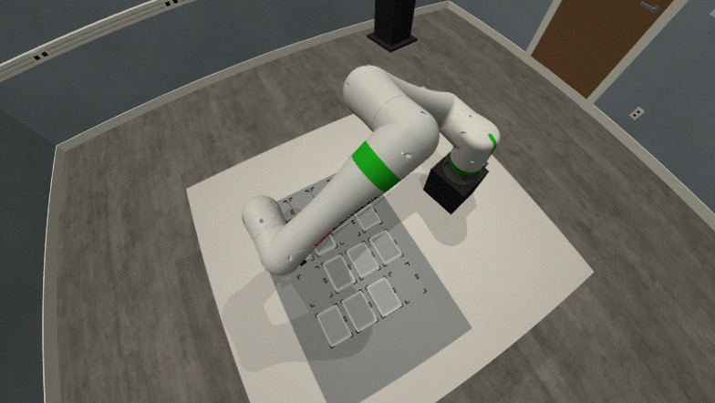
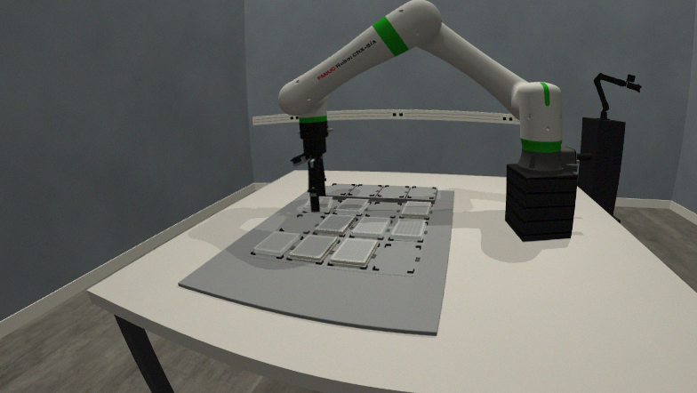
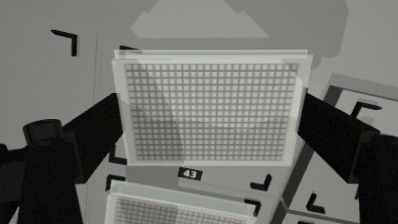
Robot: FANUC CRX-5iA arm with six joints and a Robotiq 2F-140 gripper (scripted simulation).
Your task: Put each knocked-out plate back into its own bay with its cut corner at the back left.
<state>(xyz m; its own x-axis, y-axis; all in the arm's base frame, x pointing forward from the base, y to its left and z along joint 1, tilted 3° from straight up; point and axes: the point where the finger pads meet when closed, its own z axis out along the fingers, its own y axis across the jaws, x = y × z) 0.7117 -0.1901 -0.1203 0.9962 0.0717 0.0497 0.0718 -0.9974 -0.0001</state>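
Right now my hand is 60 mm past the label 43, 10 mm to the right of it and 20 mm above it. From my hand the other things lie so: plate: 200 mm behind, 200 mm to the left, 10 mm below.
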